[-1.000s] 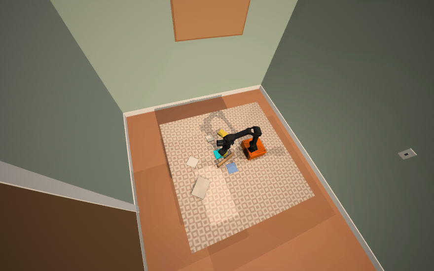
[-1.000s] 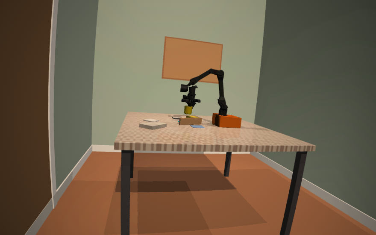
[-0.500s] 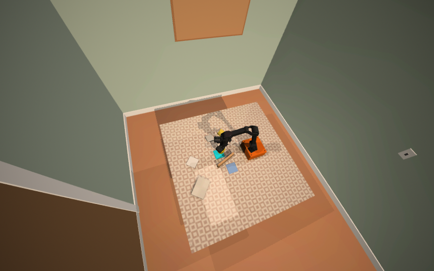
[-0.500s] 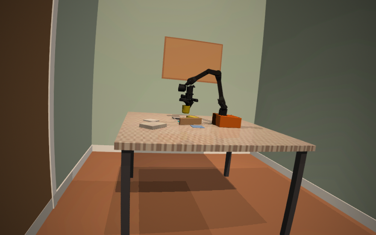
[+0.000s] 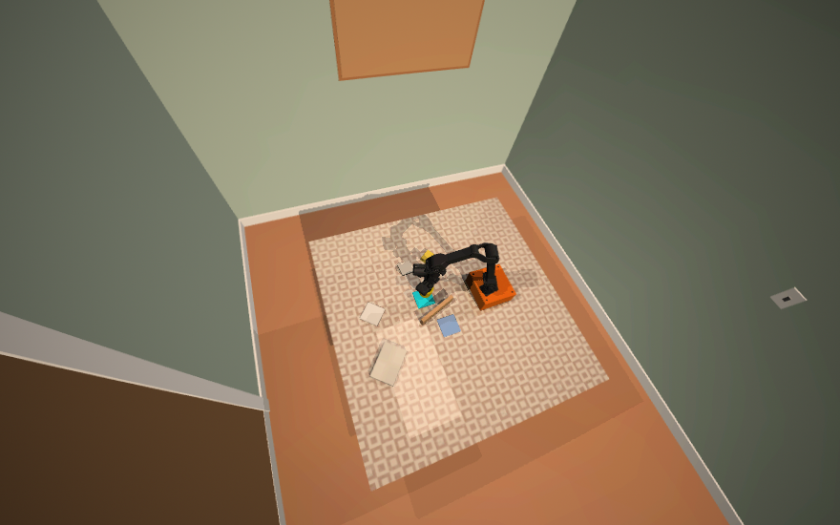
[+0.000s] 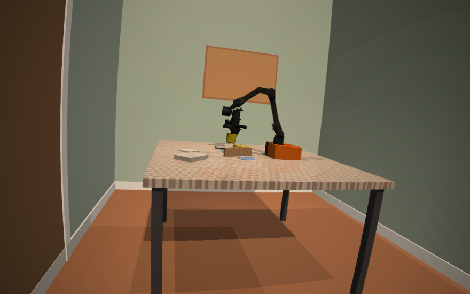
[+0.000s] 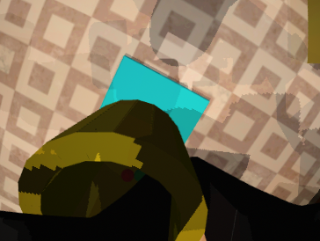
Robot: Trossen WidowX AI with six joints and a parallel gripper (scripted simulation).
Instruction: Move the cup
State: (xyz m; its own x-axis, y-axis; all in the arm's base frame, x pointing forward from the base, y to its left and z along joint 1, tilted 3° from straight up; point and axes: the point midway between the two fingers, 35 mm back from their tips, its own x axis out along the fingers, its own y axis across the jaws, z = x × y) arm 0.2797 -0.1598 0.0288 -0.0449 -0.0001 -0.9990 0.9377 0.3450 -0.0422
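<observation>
Right now my gripper tip is 110 mm above the cyan block, 30 mm short of it and 10 mm to the right of it. Also, from my gripper tip: grey slab: 360 mm ahead, 230 mm to the left, 90 mm below; wooden stick: 110 mm to the left, 90 mm below, 10 mm ahead; yellow cup: 20 mm ahead, 10 mm to the left.
</observation>
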